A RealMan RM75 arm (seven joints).
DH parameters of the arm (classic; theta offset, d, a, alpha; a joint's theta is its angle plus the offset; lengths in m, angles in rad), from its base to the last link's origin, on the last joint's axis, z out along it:
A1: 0 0.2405 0 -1.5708
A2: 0 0 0 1.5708
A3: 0 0.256 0 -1.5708
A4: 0 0 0 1.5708
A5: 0 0.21 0 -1.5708
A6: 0 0 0 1.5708
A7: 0 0.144 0 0
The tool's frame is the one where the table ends.
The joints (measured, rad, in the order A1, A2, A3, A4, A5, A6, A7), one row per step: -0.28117, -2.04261, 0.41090, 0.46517, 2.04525, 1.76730, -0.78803; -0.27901, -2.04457, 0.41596, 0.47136, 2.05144, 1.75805, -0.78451; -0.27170, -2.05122, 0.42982, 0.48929, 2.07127, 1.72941, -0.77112; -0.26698, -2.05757, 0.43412, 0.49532, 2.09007, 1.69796, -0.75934; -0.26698, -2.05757, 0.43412, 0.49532, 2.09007, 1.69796, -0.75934; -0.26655, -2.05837, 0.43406, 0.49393, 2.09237, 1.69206, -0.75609; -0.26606, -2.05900, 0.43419, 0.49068, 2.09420, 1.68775, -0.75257; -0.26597, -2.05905, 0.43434, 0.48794, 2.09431, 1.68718, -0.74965; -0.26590, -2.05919, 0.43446, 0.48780, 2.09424, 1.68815, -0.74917; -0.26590, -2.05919, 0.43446, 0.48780, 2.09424, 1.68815, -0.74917; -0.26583, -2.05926, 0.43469, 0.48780, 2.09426, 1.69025, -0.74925; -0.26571, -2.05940, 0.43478, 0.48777, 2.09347, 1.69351, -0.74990; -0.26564, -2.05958, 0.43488, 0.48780, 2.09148, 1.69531, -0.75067; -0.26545, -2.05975, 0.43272, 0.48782, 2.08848, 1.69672, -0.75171; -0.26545, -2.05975, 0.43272, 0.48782, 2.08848, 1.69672, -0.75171; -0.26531, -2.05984, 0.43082, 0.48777, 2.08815, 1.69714, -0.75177
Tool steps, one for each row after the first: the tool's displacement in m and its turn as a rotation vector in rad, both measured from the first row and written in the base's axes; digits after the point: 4 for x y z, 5 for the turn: -0.0014, -0.0004, -0.0011, -0.00316, 0.01526, 0.00100; -0.0058, -0.0019, -0.0047, -0.01137, 0.06213, 0.00340; -0.0101, -0.0030, -0.0089, -0.01562, 0.09816, 0.01420; -0.0101, -0.0030, -0.0089, -0.01562, 0.09816, 0.01420; -0.0108, -0.0031, -0.0098, -0.01518, 0.10299, 0.01631; -0.0113, -0.0035, -0.0108, -0.01567, 0.10532, 0.01781; -0.0113, -0.0038, -0.0114, -0.01566, 0.10493, 0.01693; -0.0111, -0.0039, -0.0115, -0.01589, 0.10422, 0.01601; -0.0111, -0.0039, -0.0115, -0.01589, 0.10422, 0.01601; -0.0108, -0.0041, -0.0115, -0.01679, 0.10270, 0.01467; -0.0104, -0.0044, -0.0114, -0.01750, 0.09958, 0.01322; -0.0101, -0.0043, -0.0113, -0.01676, 0.09691, 0.01280; -0.0099, -0.0041, -0.0108, -0.01325, 0.09338, 0.01419; -0.0099, -0.0041, -0.0108, -0.01325, 0.09338, 0.01419; -0.0099, -0.0041, -0.0106, -0.01159, 0.09232, 0.01511
